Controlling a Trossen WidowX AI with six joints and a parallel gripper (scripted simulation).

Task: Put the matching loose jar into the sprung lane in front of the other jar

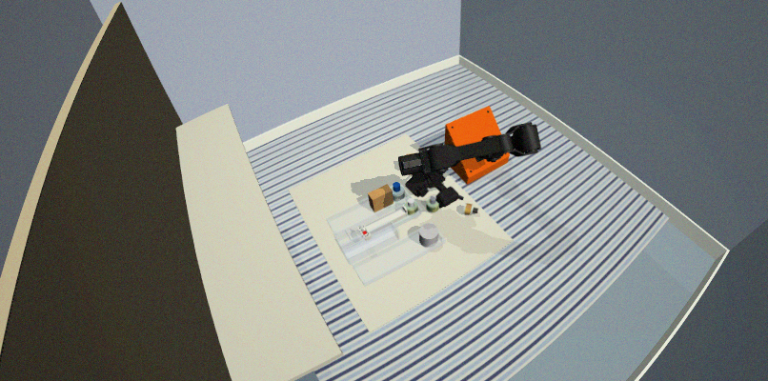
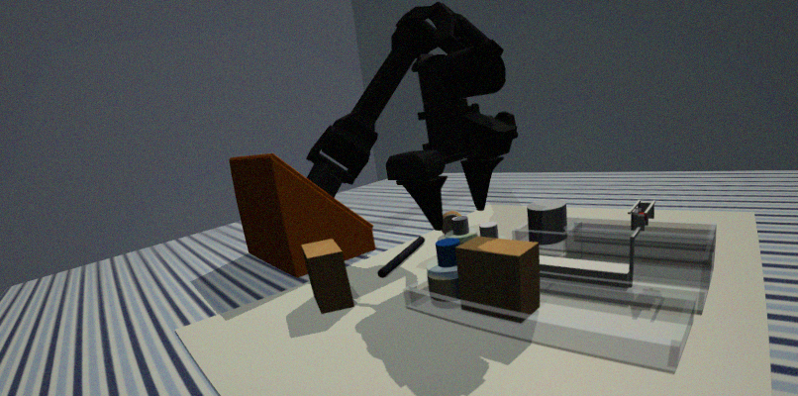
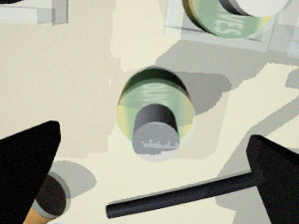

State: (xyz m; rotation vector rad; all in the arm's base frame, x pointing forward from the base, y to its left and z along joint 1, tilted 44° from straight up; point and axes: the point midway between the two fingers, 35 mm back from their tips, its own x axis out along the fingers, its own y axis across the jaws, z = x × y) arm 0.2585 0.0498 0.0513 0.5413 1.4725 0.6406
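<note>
Now: gripper tip 80 mm short of the blue-lidded jar, 110 mm to the left of it and 10 mm above it. Also, from my gripper tip: pusher plate: 180 mm ahead, 10 mm to the left, 10 mm below; black rod: 80 mm behind, 40 mm to the right, 50 mm below; grey can: 80 mm ahead, 100 mm to the left, 30 mm below.
</note>
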